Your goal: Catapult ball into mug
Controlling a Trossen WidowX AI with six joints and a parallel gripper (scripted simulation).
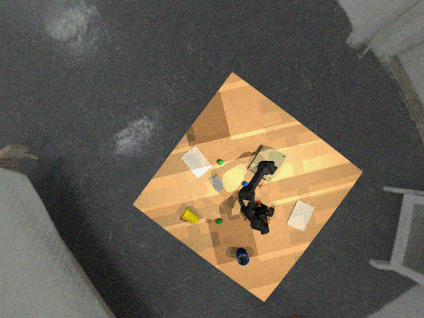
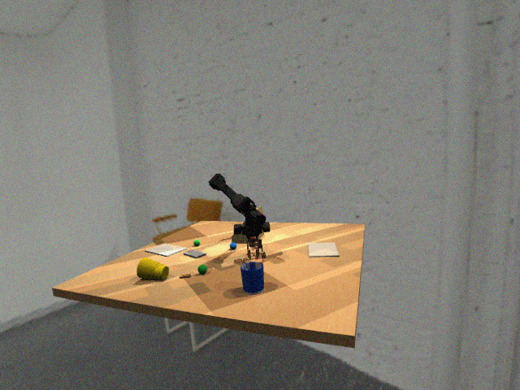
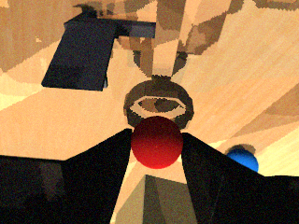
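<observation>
Right now the red ball is 10 mm above my gripper tip. From my gripper tip the other things lie so: blue ball: 50 mm behind, 140 mm to the right, 50 mm below; catapult: 60 mm ahead, 30 mm to the left, 20 mm below; grey slab: 60 mm ahead, 330 mm to the right, 70 mm below.
</observation>
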